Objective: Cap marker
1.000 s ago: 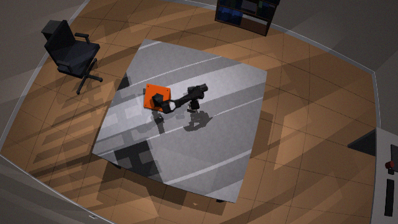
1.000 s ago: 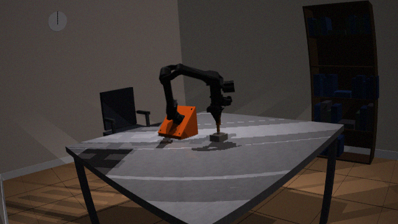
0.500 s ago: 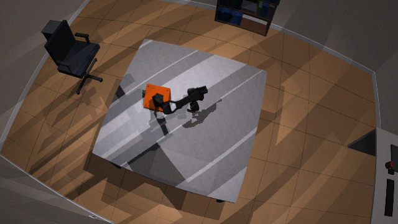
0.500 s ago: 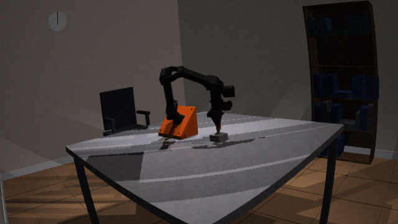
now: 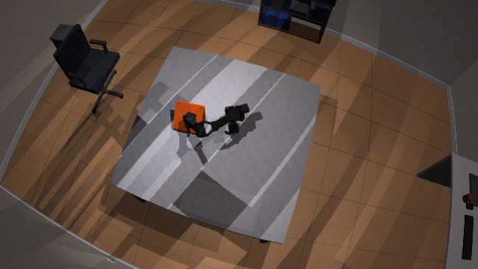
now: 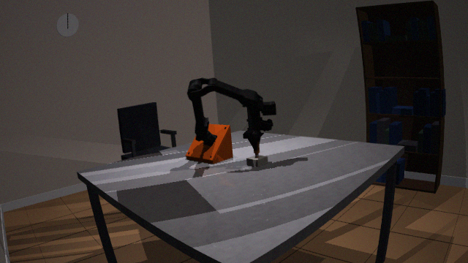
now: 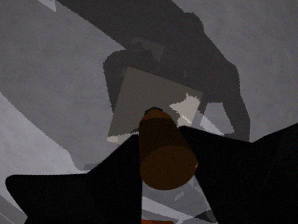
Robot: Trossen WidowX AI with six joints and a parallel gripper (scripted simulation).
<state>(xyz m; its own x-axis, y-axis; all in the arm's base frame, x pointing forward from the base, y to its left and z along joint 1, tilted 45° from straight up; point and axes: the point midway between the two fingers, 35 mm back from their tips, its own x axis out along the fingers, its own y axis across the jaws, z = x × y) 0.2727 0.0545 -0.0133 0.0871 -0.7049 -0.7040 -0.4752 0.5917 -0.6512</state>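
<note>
The orange cap lies 1 cm above my gripper tip.
</note>
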